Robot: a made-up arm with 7 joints.
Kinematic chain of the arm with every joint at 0, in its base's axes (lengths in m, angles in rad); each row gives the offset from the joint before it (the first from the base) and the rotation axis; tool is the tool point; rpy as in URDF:
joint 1: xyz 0 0 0.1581 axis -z
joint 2: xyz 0 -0.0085 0.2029 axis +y
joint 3: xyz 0 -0.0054 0.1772 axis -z
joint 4: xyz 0 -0.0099 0.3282 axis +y
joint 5: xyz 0 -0.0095 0.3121 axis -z
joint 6: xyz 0 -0.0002 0.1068 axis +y
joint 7: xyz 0 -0.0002 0.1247 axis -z
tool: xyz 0 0 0 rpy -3.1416 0 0
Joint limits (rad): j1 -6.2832..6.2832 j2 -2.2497..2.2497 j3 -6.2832..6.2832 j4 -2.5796..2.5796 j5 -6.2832..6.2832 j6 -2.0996..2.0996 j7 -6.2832..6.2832
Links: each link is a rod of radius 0.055 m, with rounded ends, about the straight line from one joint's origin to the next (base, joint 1, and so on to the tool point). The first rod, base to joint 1, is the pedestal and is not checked.
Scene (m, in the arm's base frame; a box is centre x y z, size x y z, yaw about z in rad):
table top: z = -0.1
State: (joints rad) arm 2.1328 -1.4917 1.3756 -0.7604 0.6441 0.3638 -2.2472
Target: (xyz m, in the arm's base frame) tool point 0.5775 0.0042 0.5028
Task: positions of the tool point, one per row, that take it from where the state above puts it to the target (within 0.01 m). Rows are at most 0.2 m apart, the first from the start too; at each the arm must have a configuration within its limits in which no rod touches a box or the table.
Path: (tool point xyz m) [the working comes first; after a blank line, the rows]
Joints at the target: 2.1012 -1.2808 1.7260 -1.9313 0.6545 0.1115 -2.2472
Straight joint move there: clear.

1: 0.7894 0.4547 0.3761
2: 0.7685 0.2890 0.4329
3: 0.6955 0.1335 0.4789
4: 0.5775 0.0042 0.5028

